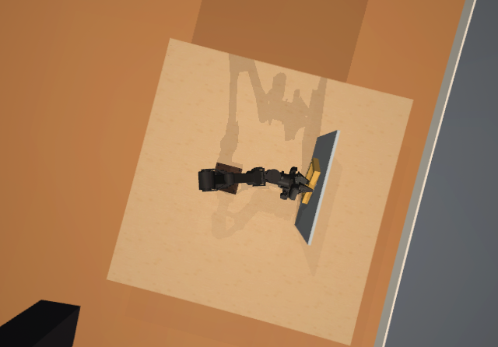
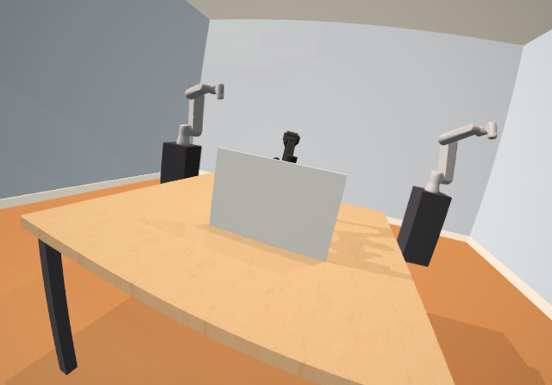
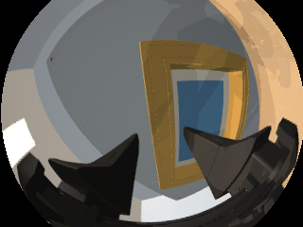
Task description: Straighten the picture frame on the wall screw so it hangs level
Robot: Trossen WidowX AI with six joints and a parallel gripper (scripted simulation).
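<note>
Now: gripper tip 1 cm short of the picture frame, 3 cm to the right of it and 5 cm above it. Round my gripper tip: grey wall panel: 1 cm ahead, 1 cm to the left, 6 cm below.
</note>
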